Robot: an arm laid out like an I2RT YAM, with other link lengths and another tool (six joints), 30 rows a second.
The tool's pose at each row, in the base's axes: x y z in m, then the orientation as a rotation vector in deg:
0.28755, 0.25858, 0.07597, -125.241, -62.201, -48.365
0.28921, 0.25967, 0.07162, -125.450, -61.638, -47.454
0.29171, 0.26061, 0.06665, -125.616, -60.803, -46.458
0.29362, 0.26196, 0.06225, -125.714, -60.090, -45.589
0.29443, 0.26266, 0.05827, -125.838, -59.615, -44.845
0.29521, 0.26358, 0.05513, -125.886, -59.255, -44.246
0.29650, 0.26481, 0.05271, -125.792, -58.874, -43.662
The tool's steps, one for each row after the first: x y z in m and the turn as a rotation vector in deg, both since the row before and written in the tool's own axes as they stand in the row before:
-0.00188, 0.00166, 0.00407, 0.338, -0.367, 0.684
-0.00194, 0.00261, 0.00461, 0.423, -0.299, 0.900
-0.00157, 0.00184, 0.00436, 0.400, -0.247, 0.771
-0.00210, 0.00124, 0.00332, 0.300, -0.281, 0.567
-0.00138, 0.00093, 0.00292, 0.279, -0.211, 0.436
-0.00044, 0.00102, 0.00279, 0.385, -0.128, 0.434

